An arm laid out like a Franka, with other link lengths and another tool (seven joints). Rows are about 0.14 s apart.
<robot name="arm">
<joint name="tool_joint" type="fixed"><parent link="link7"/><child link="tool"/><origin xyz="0.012 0.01 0.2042" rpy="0 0.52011 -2.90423"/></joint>
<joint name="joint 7" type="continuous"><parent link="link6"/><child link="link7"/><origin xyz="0.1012 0 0" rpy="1.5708 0 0"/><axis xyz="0 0 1"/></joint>
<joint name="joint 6" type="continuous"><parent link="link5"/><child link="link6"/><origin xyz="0 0 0" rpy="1.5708 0 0"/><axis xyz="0 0 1"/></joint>
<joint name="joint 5" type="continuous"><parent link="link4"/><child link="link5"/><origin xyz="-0.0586 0.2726 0" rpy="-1.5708 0 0"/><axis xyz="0 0 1"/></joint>
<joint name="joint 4" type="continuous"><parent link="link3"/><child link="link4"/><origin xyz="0.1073 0 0" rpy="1.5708 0 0"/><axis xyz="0 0 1"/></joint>
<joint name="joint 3" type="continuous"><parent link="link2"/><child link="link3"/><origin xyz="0 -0.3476 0" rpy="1.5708 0 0"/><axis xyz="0 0 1"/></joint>
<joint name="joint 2" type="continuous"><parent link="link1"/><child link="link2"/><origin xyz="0 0 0" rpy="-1.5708 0 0"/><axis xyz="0 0 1"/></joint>
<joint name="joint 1" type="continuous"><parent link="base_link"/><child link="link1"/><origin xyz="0 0 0.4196"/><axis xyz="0 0 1"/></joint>
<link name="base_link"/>
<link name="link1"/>
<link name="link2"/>
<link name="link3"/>
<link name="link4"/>
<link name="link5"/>
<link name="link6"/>
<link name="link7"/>
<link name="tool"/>
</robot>
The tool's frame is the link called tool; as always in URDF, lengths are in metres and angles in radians. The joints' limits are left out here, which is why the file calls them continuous.
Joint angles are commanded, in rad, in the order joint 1, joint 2, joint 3, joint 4, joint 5, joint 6, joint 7. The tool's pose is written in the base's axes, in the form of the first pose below.
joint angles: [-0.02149, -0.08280, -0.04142, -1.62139, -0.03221, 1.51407, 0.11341]
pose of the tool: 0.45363 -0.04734 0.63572 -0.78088 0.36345 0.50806 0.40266 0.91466 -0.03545
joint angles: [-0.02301, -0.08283, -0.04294, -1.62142, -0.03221, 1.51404, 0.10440]
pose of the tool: 0.45357 -0.04866 0.63571 -0.78290 0.35860 0.50841 0.39718 0.91706 -0.03522
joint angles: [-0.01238, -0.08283, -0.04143, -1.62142, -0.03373, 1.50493, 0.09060]
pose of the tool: 0.45239 -0.04322 0.63477 -0.78693 0.33884 0.51568 0.37322 0.92690 -0.03951
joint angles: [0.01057, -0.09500, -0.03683, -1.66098, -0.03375, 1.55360, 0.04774]
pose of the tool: 0.45571 -0.03014 0.63053 -0.81940 0.28090 0.49968 0.30631 0.95137 -0.03252
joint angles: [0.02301, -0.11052, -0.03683, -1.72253, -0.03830, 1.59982, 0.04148]
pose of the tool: 0.45310 -0.02514 0.61911 -0.82494 0.26598 0.49873 0.28674 0.95732 -0.03625
